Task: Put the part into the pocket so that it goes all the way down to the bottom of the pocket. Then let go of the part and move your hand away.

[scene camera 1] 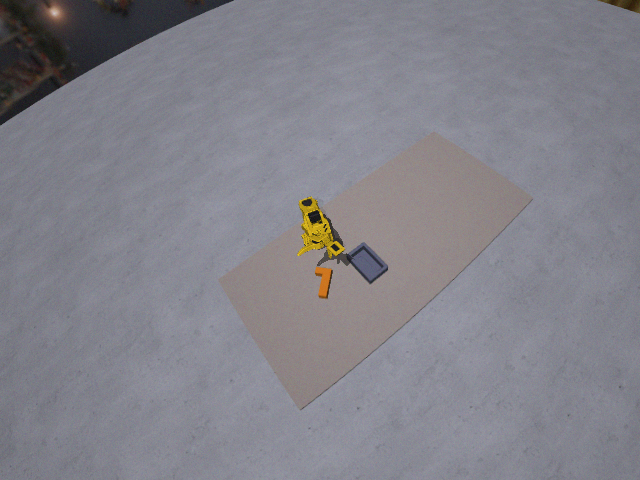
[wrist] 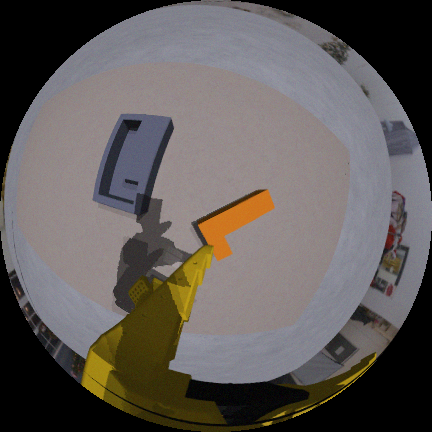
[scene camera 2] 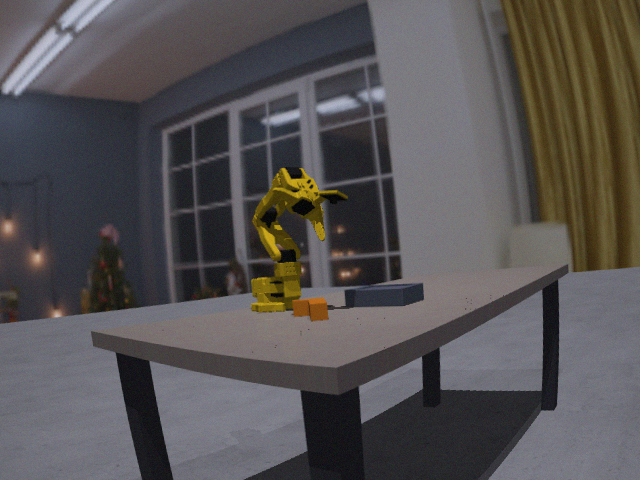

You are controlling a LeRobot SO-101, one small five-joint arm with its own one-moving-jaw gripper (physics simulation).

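Where they show: hand, tool point: [scene camera 1: 329,257] [wrist: 212,254] [scene camera 2: 321,238]; arm's base, link origin: [scene camera 2: 284,309].
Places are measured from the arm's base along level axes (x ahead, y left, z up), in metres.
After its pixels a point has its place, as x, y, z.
Note:
The part, an orange L-shaped piece [scene camera 1: 324,285] {0.183, -0.104, 0.030} [scene camera 2: 318,310] {0.208, -0.135, 0.018} [wrist: 237,215] {0.172, -0.091, 0.030}, lies flat on the table, outside the pocket and apart from it. The pocket is a recess in a blue-grey block [scene camera 1: 379,274] {0.280, 0.079, 0.028} [scene camera 2: 385,296] {0.240, 0.035, 0.020} [wrist: 156,120] {0.270, 0.053, 0.036}, which lies on the table to the right of the part in scene camera 1. No part lies in the pocket. My yellow gripper [scene camera 1: 314,252] [wrist: 292,301] is wide open and empty, high above the table in scene camera 2. In the wrist view the fixed jaw's tip is drawn beside the part's short leg, with height between them.
The beige table top [scene camera 1: 444,206] {0.227, 0.521, 0.000} [scene camera 2: 206,341] {0.182, -0.371, 0.000} [wrist: 260,125] {0.337, -0.102, 0.000} bears the arm, the part and the block. The arm's base stands near the table's long back edge in scene camera 1. The arm's shadow falls between the base and the block and touches the block's near corner.

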